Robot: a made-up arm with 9 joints. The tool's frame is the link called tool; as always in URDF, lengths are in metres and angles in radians. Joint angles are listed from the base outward.
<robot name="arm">
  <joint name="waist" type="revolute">
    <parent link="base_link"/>
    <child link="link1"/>
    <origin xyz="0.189 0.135 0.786" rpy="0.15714 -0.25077 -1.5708"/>
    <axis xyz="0 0 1"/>
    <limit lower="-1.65" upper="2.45"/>
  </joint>
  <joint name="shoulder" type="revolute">
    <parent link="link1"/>
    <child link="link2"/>
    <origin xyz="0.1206 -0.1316 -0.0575" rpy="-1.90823 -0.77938 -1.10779"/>
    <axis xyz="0 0 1"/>
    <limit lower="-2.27" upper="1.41"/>
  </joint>
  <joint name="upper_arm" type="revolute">
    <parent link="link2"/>
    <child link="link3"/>
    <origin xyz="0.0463 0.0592 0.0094" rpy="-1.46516 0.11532 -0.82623"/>
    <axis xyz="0 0 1"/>
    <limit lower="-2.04" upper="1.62"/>
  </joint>
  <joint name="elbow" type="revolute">
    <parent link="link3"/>
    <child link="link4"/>
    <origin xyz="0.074 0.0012 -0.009" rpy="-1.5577 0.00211 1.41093"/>
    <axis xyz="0 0 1"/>
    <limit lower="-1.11" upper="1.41"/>
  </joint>
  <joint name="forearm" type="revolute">
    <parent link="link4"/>
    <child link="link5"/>
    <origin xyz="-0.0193 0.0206 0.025" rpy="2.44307 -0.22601 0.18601"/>
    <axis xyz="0 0 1"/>
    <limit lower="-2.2" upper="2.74"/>
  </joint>
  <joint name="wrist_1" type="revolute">
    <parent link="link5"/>
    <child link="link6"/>
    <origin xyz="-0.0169 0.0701 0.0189" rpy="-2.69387 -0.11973 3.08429"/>
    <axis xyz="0 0 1"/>
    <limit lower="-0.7" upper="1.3"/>
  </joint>
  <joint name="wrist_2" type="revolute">
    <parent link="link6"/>
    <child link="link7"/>
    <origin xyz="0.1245 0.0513 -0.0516" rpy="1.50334 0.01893 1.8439"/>
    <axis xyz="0 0 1"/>
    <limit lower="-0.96" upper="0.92"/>
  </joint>
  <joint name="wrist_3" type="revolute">
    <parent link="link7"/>
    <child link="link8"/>
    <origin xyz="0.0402 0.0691 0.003" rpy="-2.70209 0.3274 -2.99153"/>
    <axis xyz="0 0 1"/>
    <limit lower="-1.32" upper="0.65"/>
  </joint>
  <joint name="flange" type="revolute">
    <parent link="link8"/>
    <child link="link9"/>
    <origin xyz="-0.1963 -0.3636 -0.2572" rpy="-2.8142 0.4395 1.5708"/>
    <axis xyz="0 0 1"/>
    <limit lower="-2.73" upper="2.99"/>
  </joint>
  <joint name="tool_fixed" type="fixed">
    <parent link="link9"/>
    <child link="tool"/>
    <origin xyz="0.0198 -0.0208 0.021" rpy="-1.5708 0 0.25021"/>
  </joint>
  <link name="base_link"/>
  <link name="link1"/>
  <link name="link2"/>
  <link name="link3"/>
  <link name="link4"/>
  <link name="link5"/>
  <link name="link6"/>
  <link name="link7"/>
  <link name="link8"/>
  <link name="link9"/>
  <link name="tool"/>
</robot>
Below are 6 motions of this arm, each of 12 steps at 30 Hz.
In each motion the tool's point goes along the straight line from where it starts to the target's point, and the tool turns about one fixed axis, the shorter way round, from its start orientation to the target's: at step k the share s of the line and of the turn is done. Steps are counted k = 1, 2, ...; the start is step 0. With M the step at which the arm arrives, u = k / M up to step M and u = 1 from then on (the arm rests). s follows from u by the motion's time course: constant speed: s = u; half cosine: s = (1 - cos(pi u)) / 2; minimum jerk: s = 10 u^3 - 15 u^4 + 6 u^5.
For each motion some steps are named. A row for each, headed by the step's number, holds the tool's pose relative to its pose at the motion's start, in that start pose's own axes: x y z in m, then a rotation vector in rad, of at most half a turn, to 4 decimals.
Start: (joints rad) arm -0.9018 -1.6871 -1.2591 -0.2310 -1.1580 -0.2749 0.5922 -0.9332 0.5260
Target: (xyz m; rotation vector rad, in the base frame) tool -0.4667 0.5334 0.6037 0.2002 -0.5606 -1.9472
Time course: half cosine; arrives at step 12
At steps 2, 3, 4, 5, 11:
2: 0.0093 0.0018 -0.0363 0.0622 0.0187 0.0202
3: 0.0204 0.0040 -0.0793 0.1360 0.0410 0.0441
4: 0.0348 0.0068 -0.1355 0.2322 0.0700 0.0753
5: 0.0516 0.0101 -0.2008 0.3442 0.1037 0.1116
11: 0.1368 0.0269 -0.5326 0.9131 0.2751 0.2959

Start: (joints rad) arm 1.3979 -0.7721 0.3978 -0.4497 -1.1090 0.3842 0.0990 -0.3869 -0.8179
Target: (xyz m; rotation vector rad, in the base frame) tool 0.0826 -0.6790 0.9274 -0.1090 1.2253 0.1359
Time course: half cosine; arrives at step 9
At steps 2, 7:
2: -0.0110 0.0193 -0.0205 0.0364 -0.0002 -0.0242
7: -0.0828 0.1457 -0.1551 0.2748 -0.0015 -0.1827

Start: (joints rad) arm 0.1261 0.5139 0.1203 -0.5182 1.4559 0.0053 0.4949 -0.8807 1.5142
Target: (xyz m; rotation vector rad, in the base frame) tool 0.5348 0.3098 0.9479 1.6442 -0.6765 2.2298
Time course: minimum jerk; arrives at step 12
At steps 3, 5, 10, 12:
3: -0.0306 0.0017 -0.0095 0.0208 0.0236 -0.0471
5: -0.1025 0.0057 -0.0318 0.0695 0.0792 -0.1577
10: -0.2853 0.0158 -0.0884 0.1935 0.2203 -0.4388
12: -0.2958 0.0164 -0.0916 0.2006 0.2284 -0.4549

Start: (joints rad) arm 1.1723 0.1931 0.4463 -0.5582 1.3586 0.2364 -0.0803 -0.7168 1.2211
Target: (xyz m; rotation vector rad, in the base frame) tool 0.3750 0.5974 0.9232 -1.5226 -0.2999 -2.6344
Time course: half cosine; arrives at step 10
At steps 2, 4, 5, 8, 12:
2: 0.0107 -0.0065 -0.0303 0.0480 -0.0138 0.0037
4: 0.0388 -0.0237 -0.1097 0.1736 -0.0500 0.0133
5: 0.0562 -0.0343 -0.1587 0.2513 -0.0723 0.0193
8: 0.1017 -0.0620 -0.2872 0.4546 -0.1308 0.0349
12: 0.1124 -0.0686 -0.3175 0.5026 -0.1446 0.0386

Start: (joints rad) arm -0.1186 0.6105 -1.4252 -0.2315 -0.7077 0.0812 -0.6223 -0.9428 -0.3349
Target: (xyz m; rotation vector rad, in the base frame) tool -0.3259 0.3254 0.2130 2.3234 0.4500 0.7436
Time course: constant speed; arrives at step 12
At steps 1, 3, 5, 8, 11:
1: 0.0027 -0.0011 0.0125 0.0005 0.0306 0.0020
3: 0.0082 -0.0033 0.0374 0.0014 0.0919 0.0060
5: 0.0137 -0.0055 0.0623 0.0023 0.1532 0.0099
8: 0.0219 -0.0088 0.0997 0.0037 0.2451 0.0159
11: 0.0301 -0.0122 0.1370 0.0051 0.3370 0.0219

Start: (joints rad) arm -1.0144 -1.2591 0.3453 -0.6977 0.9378 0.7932 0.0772 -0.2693 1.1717
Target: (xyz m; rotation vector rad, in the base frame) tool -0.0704 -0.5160 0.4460 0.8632 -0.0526 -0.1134
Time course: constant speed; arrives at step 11
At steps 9, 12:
9: 0.1850 -0.0326 0.0399 0.0138 0.3270 0.0258
12: 0.2261 -0.0398 0.0488 0.0168 0.3997 0.0315

